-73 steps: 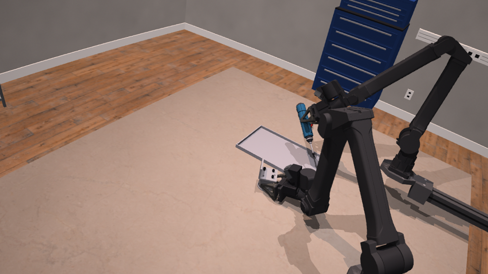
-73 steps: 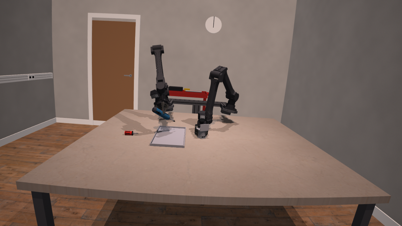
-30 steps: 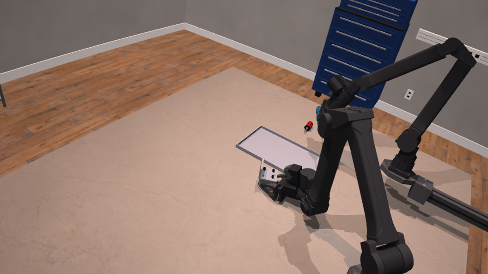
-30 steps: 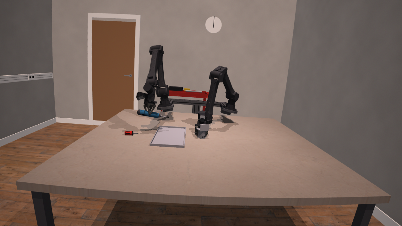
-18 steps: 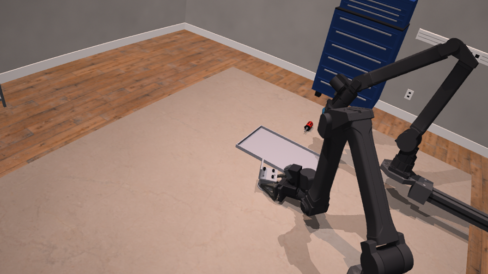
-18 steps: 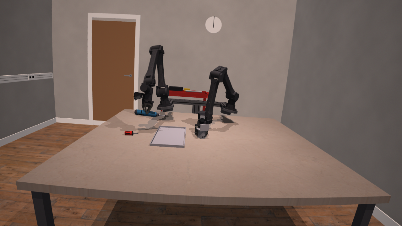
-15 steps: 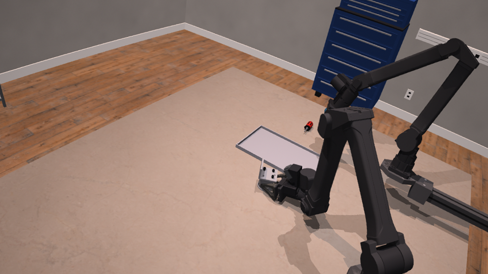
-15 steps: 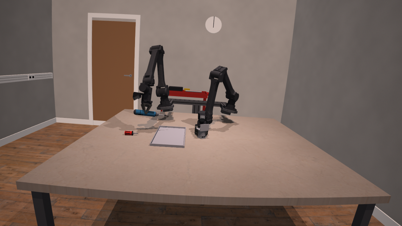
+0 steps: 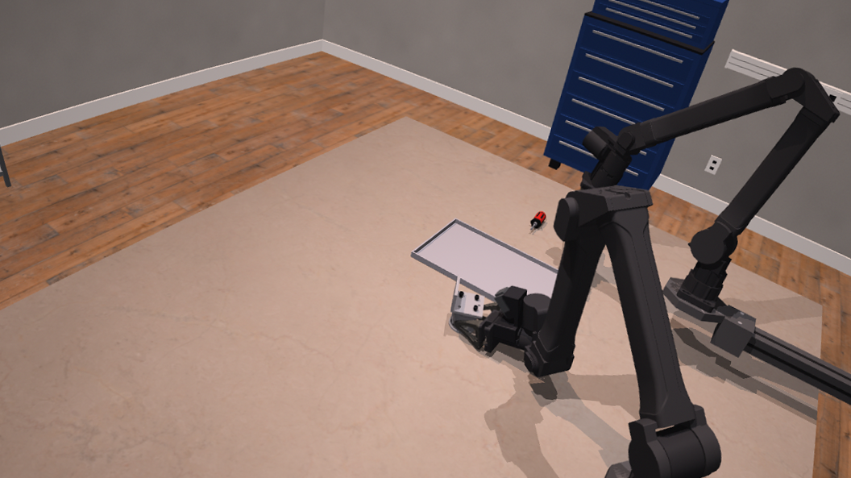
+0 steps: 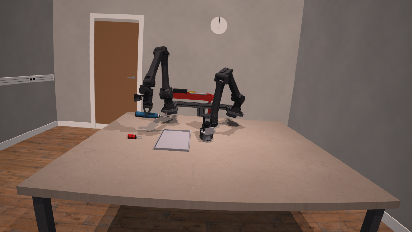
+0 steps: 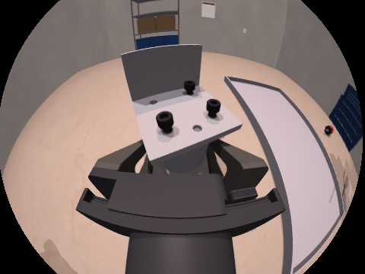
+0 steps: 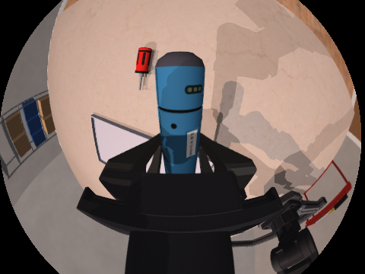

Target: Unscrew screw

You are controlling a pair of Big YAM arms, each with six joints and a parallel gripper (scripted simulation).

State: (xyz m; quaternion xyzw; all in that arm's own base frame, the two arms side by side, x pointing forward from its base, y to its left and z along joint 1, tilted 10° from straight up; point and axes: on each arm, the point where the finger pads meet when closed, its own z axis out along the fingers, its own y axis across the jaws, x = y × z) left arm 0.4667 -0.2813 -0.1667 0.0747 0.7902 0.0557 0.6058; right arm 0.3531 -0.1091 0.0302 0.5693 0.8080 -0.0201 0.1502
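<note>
Right now the joint module is 1 cm above my left hand. The rest, counted from my left hand: flat grey tray 23 cm to the right, 2 cm below; red-handled screwdriver 51 cm to the right, 1 cm below; grey l-shaped bracket 5 cm above.
</note>
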